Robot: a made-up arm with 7 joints. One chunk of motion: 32 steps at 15 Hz.
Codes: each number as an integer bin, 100 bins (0 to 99) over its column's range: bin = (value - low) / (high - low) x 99, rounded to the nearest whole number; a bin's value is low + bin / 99 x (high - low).
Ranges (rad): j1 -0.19..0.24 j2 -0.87..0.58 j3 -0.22..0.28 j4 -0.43..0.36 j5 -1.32..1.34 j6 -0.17..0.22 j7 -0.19..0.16
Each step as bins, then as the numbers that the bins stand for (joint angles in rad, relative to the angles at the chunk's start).
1 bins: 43 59 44 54 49 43 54
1 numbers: -0.0032 -0.0059 0.0022 0.0009 -0.0034 -0.0006 0.0009
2 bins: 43 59 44 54 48 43 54
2 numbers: -0.0032 -0.0059 0.0022 0.0009 -0.0303 -0.0006 0.0009
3 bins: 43 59 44 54 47 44 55
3 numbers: -0.0032 -0.0059 0.0022 0.0009 -0.0572 0.0033 0.0044
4 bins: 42 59 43 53 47 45 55
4 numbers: -0.0076 -0.0059 -0.0028 -0.0071 -0.0572 0.0073 0.0044
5 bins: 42 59 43 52 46 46 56
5 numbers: -0.0076 -0.0059 -0.0028 -0.0151 -0.0840 0.0112 0.0080
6 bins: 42 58 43 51 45 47 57
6 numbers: -0.0076 -0.0205 -0.0028 -0.0230 -0.1109 0.0152 0.0115
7 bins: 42 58 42 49 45 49 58
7 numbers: -0.0076 -0.0205 -0.0079 -0.0390 -0.1109 0.0230 0.0151
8 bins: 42 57 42 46 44 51 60
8 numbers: -0.0076 -0.0352 -0.0079 -0.0629 -0.1378 0.0309 0.0221
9 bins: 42 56 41 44 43 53 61
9 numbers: -0.0076 -0.0498 -0.0129 -0.0789 -0.1646 0.0388 0.0257
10 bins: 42 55 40 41 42 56 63
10 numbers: -0.0076 -0.0644 -0.0180 -0.1028 -0.1915 0.0506 0.0327
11 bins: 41 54 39 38 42 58 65
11 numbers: -0.0119 -0.0791 -0.0230 -0.1268 -0.1915 0.0585 0.0398
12 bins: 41 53 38 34 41 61 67
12 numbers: -0.0119 -0.0937 -0.0281 -0.1587 -0.2184 0.0703 0.0469
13 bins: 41 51 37 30 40 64 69
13 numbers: -0.0119 -0.1230 -0.0331 -0.1906 -0.2453 0.0821 0.0539
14 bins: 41 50 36 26 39 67 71
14 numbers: -0.0119 -0.1377 -0.0382 -0.2225 -0.2721 0.0939 0.0610
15 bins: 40 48 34 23 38 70 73
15 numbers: -0.0163 -0.1670 -0.0483 -0.2465 -0.2990 0.1058 0.0681
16 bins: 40 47 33 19 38 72 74
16 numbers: -0.0163 -0.1816 -0.0533 -0.2784 -0.2990 0.1136 0.0716
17 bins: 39 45 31 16 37 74 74
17 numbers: -0.0206 -0.2109 -0.0634 -0.3023 -0.3259 0.1215 0.0716
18 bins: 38 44 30 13 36 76 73
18 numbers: -0.0249 -0.2256 -0.0685 -0.3263 -0.3527 0.1294 0.0681
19 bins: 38 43 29 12 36 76 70
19 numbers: -0.0249 -0.2402 -0.0735 -0.3342 -0.3527 0.1294 0.0575
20 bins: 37 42 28 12 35 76 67
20 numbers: -0.0293 -0.2548 -0.0786 -0.3342 -0.3796 0.1294 0.0469
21 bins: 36 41 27 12 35 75 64
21 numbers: -0.0336 -0.2695 -0.0836 -0.3342 -0.3796 0.1255 0.0363
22 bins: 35 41 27 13 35 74 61
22 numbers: -0.0380 -0.2695 -0.0836 -0.3263 -0.3796 0.1215 0.0257
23 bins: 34 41 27 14 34 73 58
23 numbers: -0.0423 -0.2695 -0.0836 -0.3183 -0.4065 0.1176 0.0151
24 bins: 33 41 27 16 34 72 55
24 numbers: -0.0467 -0.2695 -0.0836 -0.3023 -0.4065 0.1136 0.0044
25 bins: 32 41 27 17 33 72 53
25 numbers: -0.0510 -0.2695 -0.0836 -0.2943 -0.4333 0.1136 -0.0026
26 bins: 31 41 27 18 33 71 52
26 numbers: -0.0554 -0.2695 -0.0836 -0.2864 -0.4333 0.1097 -0.0062
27 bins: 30 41 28 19 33 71 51
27 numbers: -0.0597 -0.2695 -0.0786 -0.2784 -0.4333 0.1097 -0.0097
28 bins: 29 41 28 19 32 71 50
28 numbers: -0.0640 -0.2695 -0.0786 -0.2784 -0.4602 0.1097 -0.0132
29 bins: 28 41 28 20 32 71 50
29 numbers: -0.0684 -0.2695 -0.0786 -0.2704 -0.4602 0.1097 -0.0132
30 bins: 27 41 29 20 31 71 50
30 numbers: -0.0727 -0.2695 -0.0735 -0.2704 -0.4871 0.1097 -0.0132
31 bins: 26 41 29 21 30 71 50
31 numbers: -0.0771 -0.2695 -0.0735 -0.2624 -0.5139 0.1097 -0.0132
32 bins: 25 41 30 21 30 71 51
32 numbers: -0.0814 -0.2695 -0.0685 -0.2624 -0.5139 0.1097 -0.0097
